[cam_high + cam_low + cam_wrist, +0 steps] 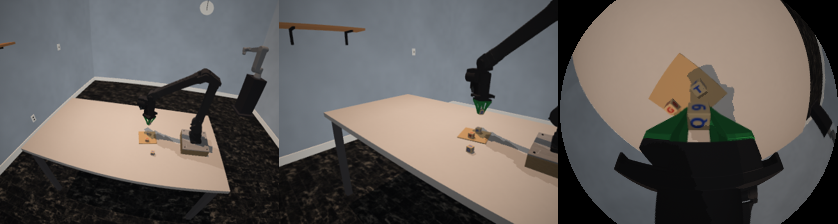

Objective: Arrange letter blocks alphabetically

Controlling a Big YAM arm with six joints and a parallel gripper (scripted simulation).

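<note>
Now: the mat 11 cm below my hand and 4 cm to the left of it.
</note>
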